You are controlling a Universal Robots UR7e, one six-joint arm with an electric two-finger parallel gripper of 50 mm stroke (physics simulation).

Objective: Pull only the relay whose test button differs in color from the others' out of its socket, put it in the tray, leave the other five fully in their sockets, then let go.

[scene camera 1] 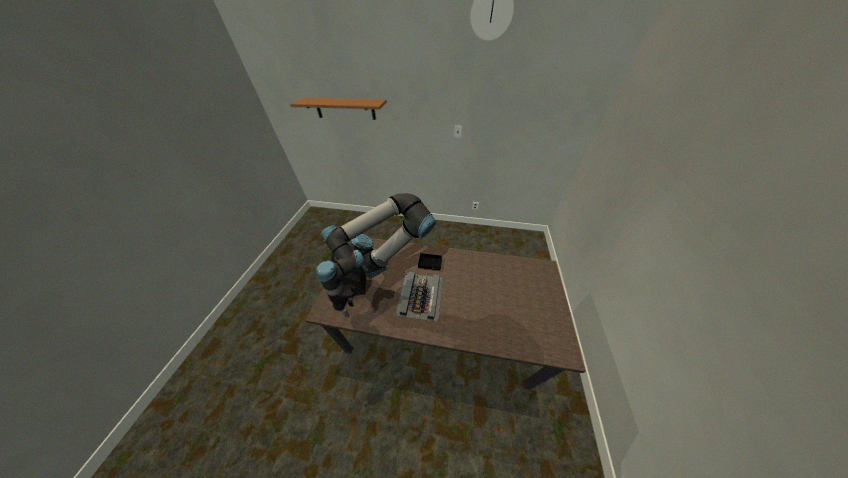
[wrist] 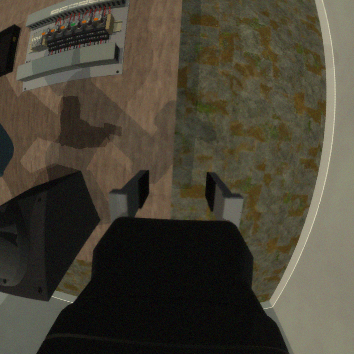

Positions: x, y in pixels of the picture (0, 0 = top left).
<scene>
A grey panel [scene camera 1: 423, 316]: 145 cm from the lens.
</scene>
